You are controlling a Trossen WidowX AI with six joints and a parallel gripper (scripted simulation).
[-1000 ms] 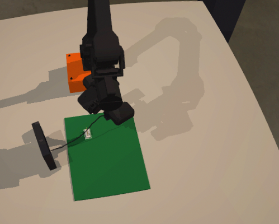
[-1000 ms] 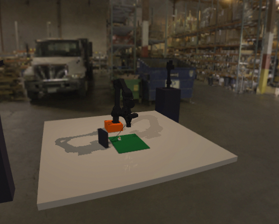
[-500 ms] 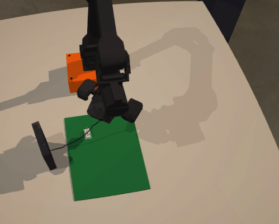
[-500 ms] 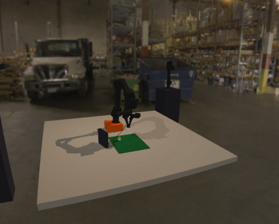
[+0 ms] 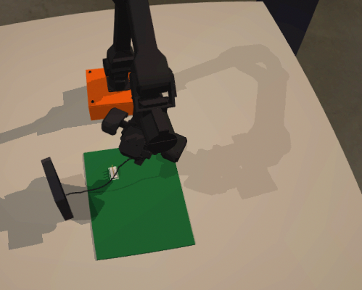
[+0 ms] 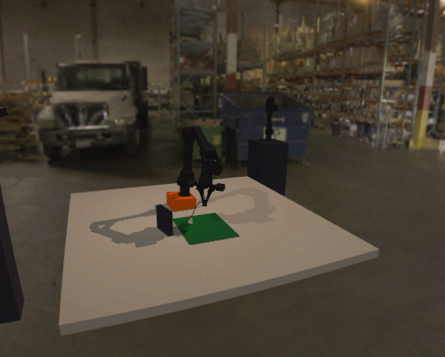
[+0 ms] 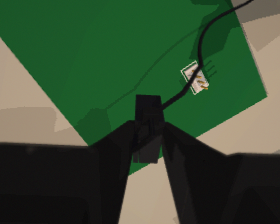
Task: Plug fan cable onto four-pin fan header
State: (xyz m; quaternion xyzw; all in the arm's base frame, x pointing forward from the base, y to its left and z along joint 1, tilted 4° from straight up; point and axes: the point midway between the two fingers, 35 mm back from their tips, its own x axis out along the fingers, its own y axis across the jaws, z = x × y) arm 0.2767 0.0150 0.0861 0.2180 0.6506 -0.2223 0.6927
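The white four-pin fan header is 11 cm below my gripper tip, 7 cm to the right of it and 2 cm behind it. Round my gripper tip: black fan: 21 cm to the right, 5 cm below, 3 cm ahead; then green board: 13 cm below, 6 cm ahead, 3 cm to the right; then black plug: 1 cm below.
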